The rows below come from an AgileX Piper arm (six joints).
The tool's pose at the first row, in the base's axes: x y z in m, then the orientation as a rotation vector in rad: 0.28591, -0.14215, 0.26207, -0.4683, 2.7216, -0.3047
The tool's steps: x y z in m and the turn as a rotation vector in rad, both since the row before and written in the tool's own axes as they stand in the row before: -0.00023, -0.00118, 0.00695, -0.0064, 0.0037, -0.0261; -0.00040, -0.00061, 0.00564, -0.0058, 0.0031, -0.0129; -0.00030, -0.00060, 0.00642, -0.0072, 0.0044, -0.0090; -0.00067, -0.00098, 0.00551, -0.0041, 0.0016, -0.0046; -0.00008, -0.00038, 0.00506, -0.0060, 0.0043, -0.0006; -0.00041, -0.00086, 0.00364, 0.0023, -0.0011, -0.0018; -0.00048, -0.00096, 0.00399, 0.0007, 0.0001, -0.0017; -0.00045, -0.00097, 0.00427, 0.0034, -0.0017, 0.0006; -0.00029, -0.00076, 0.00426, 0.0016, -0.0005, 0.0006; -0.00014, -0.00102, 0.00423, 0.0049, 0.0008, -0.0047
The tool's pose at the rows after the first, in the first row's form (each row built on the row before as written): 0.28911, -0.14418, 0.25612, -0.5059, 2.7227, -0.3041; 0.29178, -0.14539, 0.25125, -0.5252, 2.7251, -0.3007; 0.29463, -0.14671, 0.24561, -0.5395, 2.7297, -0.2948; 0.29756, -0.14807, 0.24099, -0.5470, 2.7315, -0.2910; 0.29961, -0.14905, 0.23645, -0.5494, 2.7373, -0.2845; 0.30157, -0.15013, 0.23342, -0.5513, 2.7352, -0.2877; 0.30375, -0.15132, 0.23012, -0.5535, 2.7348, -0.2891; 0.30601, -0.15257, 0.22656, -0.5518, 2.7323, -0.2929; 0.30807, -0.15370, 0.22292, -0.5505, 2.7315, -0.2947; 0.31008, -0.15513, 0.21933, -0.5557, 2.7299, -0.3028
